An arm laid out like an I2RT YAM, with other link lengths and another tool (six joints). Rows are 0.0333 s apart.
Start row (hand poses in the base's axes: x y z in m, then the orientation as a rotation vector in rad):
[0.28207 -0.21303 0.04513 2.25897 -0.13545 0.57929]
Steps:
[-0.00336 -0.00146 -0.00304 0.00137 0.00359 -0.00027]
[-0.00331 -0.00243 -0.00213 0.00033 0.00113 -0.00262]
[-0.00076 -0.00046 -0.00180 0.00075 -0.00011 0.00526]
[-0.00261 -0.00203 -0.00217 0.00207 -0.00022 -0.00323]
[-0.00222 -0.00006 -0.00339 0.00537 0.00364 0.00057]
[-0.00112 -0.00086 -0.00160 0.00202 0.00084 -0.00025]
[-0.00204 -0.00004 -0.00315 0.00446 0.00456 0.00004]
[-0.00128 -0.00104 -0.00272 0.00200 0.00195 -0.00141]
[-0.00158 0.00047 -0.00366 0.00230 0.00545 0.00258]
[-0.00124 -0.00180 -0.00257 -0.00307 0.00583 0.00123]
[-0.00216 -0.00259 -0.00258 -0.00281 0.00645 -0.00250]
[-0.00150 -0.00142 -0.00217 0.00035 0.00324 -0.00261]
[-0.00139 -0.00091 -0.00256 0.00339 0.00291 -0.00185]
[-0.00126 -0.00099 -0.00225 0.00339 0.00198 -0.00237]
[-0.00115 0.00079 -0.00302 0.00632 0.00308 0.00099]
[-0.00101 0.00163 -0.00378 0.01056 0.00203 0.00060]
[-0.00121 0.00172 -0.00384 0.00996 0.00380 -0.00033]
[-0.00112 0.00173 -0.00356 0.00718 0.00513 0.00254]
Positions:
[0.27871 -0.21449 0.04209 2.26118 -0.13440 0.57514]
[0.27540 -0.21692 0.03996 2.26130 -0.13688 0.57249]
[0.27464 -0.21738 0.03816 2.26298 -0.13126 0.57543]
[0.27203 -0.21941 0.03599 2.26432 -0.13565 0.57409]
[0.26981 -0.21947 0.03260 2.27056 -0.13489 0.57052]
[0.26869 -0.22033 0.03100 2.27269 -0.13539 0.56953]
[0.26665 -0.22037 0.02785 2.27818 -0.13449 0.56456]
[0.26537 -0.22141 0.02513 2.28035 -0.13575 0.56169]
[0.26379 -0.22094 0.02147 2.28443 -0.13086 0.55689]
[0.26255 -0.22274 0.01890 2.28313 -0.12567 0.55067]
[0.26039 -0.22533 0.01632 2.28155 -0.12449 0.54183]
[0.25889 -0.22675 0.01415 2.28222 -0.12596 0.53678]
[0.25750 -0.22766 0.01159 2.28589 -0.12762 0.53265]
[0.25624 -0.22865 0.00934 2.28924 -0.13033 0.52931]
[0.25509 -0.22786 0.00632 2.29629 -0.12954 0.52656]
[0.25408 -0.22623 0.00254 2.30715 -0.13094 0.52501]
[0.25287 -0.22451 -0.00130 2.31767 -0.13238 0.52088]
[0.25175 -0.22278 -0.00486 2.32630 -0.12907 0.51649]

